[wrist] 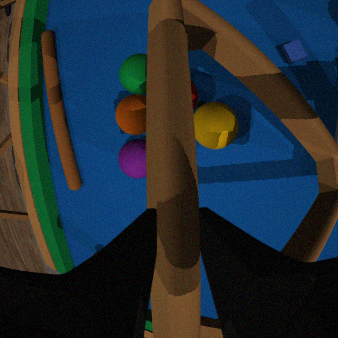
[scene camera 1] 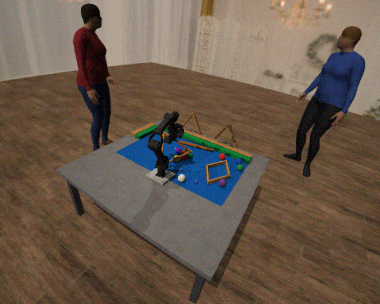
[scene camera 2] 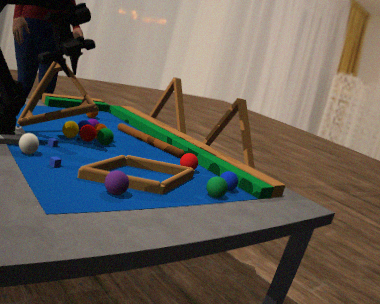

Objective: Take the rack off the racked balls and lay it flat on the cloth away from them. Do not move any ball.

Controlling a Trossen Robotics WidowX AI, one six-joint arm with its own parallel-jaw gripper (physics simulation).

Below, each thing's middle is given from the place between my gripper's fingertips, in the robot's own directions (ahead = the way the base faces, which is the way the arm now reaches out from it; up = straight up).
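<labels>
There is the cue stick (wrist: 51, 77), 32 cm ahead of my hand, 9 cm to the right of it and 19 cm below it; going by their middles, it is the farthest from my hand of the things named here. The yellow ball (wrist: 215, 124) is 18 cm below my hand, 2 cm ahead of it and 2 cm to the right of it. As for the wooden triangle rack (scene camera 2: 87, 105), my hand is 6 cm above it, 5 cm past it and 1 cm to the left of it. Going by their middles, the rack is the nearest to my hand among these.
</labels>
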